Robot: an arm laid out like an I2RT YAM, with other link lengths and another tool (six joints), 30 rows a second.
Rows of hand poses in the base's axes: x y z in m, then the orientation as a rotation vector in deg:
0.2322 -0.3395 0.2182 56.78 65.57 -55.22
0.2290 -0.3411 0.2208 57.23 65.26 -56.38
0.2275 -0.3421 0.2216 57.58 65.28 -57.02
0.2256 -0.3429 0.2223 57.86 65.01 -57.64
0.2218 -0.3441 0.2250 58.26 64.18 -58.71
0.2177 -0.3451 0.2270 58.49 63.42 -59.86
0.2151 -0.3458 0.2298 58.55 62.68 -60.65
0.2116 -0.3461 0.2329 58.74 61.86 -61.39
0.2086 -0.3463 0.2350 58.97 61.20 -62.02
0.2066 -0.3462 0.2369 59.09 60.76 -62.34
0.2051 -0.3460 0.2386 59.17 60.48 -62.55
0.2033 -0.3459 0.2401 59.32 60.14 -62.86
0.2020 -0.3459 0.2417 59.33 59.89 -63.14
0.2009 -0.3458 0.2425 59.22 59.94 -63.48
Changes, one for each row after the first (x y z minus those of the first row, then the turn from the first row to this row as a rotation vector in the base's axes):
-0.0032 -0.0016 0.0026 -0.20 0.30 -1.11
-0.0047 -0.0026 0.0034 -0.14 0.59 -1.73
-0.0066 -0.0034 0.0041 -0.27 0.67 -2.37
-0.0104 -0.0046 0.0068 -0.74 0.56 -3.51
-0.0145 -0.0056 0.0088 -1.31 0.59 -4.59
-0.0171 -0.0063 0.0116 -1.87 0.48 -5.33
-0.0206 -0.0066 0.0147 -2.38 0.26 -6.13
-0.0236 -0.0068 0.0168 -2.73 0.09 -6.84
-0.0256 -0.0067 0.0187 -2.97 -0.07 -7.23
-0.0271 -0.0065 0.0204 -3.11 -0.17 -7.49
-0.0289 -0.0064 0.0219 -3.27 -0.27 -7.86
-0.0302 -0.0064 0.0235 -3.47 -0.30 -8.12
-0.0313 -0.0063 0.0243 -3.61 -0.05 -8.28

